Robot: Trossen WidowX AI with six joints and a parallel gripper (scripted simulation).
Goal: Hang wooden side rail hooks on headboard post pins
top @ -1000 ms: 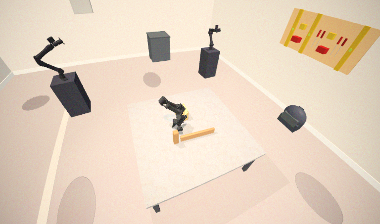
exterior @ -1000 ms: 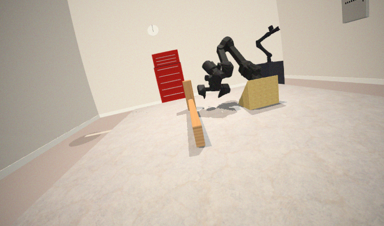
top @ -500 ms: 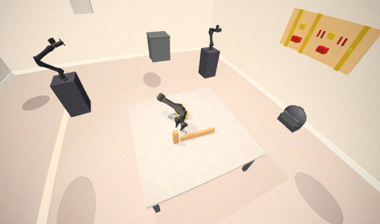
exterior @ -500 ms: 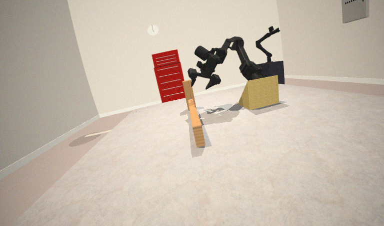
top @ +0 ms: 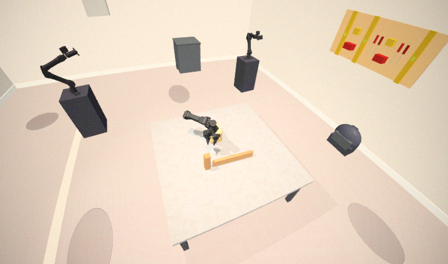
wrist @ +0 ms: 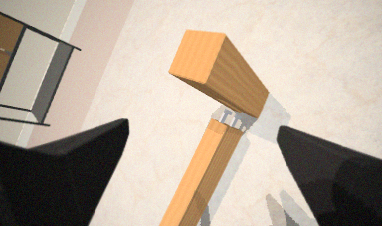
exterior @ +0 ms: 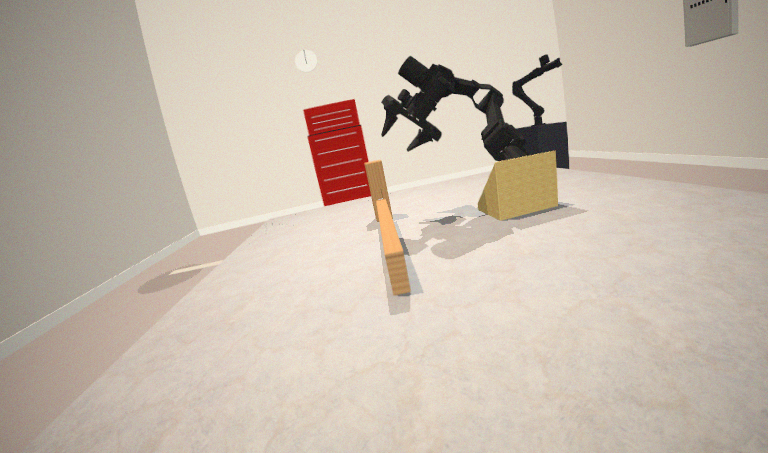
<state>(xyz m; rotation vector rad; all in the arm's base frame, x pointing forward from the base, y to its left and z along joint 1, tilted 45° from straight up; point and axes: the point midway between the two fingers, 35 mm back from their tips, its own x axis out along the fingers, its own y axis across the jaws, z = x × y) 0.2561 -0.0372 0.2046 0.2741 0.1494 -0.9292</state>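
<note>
Now: gripper tip 60 mm short of the headboard post, 60 mm to the left of it and 140 mm above it.
</note>
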